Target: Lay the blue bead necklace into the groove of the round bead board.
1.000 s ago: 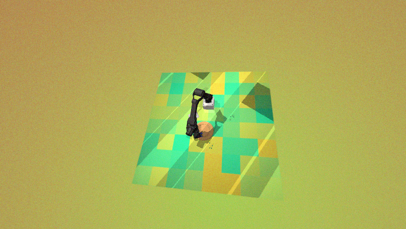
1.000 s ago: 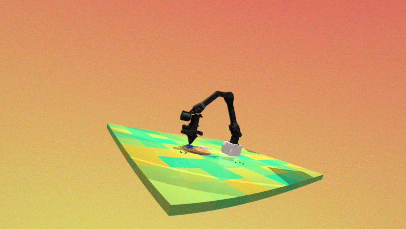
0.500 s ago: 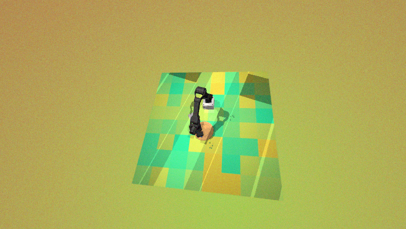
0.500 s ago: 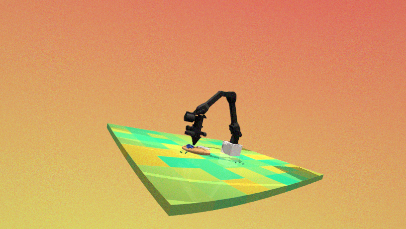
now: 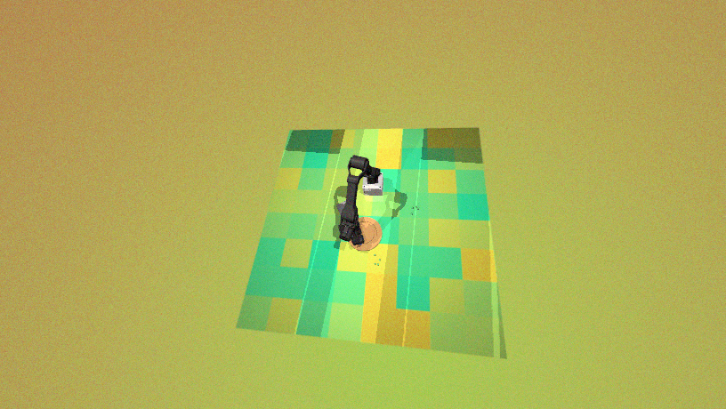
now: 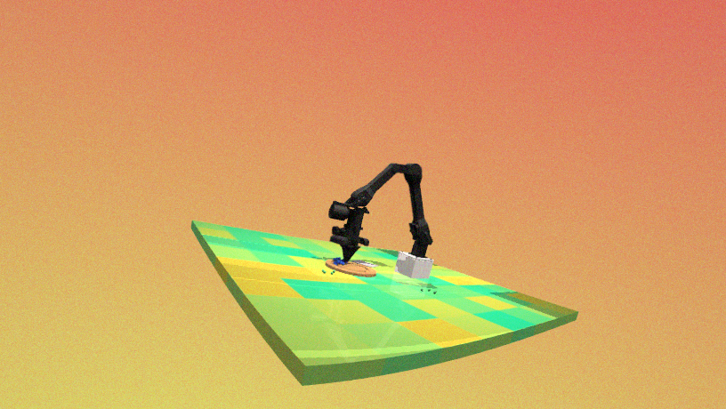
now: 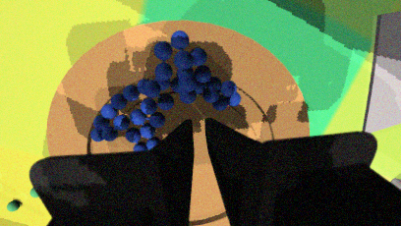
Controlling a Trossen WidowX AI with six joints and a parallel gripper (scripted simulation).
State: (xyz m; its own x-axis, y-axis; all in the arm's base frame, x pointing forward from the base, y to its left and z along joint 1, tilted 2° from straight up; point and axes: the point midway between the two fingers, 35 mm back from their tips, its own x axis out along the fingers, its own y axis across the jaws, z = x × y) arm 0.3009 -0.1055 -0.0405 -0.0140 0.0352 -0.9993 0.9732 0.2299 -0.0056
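Now: the round bead board 4 cm to the left of my gripper tip and 1 cm below it. From my gripper tip the other things lie so: flat grey piece 17 cm behind, 7 cm to the right, 2 cm below.
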